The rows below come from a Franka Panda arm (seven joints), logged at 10 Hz.
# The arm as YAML. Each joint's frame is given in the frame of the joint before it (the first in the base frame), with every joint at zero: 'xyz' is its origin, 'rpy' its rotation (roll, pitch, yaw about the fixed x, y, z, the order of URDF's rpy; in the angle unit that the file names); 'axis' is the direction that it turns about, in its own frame. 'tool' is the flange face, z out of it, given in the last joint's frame.
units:
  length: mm
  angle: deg
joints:
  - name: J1
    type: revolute
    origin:
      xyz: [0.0, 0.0, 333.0]
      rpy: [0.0, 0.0, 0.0]
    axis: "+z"
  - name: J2
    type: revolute
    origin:
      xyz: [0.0, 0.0, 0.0]
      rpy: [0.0, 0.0, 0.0]
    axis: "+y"
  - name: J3
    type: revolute
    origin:
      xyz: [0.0, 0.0, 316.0]
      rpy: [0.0, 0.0, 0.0]
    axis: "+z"
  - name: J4
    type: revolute
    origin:
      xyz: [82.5, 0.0, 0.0]
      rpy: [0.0, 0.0, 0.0]
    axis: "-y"
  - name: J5
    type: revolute
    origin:
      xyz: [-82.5, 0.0, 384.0]
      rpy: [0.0, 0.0, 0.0]
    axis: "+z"
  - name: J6
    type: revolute
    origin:
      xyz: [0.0, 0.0, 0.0]
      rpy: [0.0, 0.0, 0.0]
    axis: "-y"
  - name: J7
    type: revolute
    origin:
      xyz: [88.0, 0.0, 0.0]
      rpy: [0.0, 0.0, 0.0]
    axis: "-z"
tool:
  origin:
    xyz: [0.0, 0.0, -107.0]
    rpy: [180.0, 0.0, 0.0]
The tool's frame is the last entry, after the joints.
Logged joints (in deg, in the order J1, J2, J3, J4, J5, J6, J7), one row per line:
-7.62 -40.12 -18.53 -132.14 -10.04 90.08 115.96
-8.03 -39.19 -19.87 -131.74 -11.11 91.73 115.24
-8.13 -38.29 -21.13 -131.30 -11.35 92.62 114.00
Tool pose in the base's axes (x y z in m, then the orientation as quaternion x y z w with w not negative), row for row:
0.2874 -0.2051 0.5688 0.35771 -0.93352 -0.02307 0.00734
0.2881 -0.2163 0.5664 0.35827 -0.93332 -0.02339 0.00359
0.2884 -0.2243 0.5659 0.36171 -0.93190 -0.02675 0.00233
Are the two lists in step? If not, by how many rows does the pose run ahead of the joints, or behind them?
The pose runs 1 row ahead of the joints: the pose in row i belongs to the joints in row i + 1.
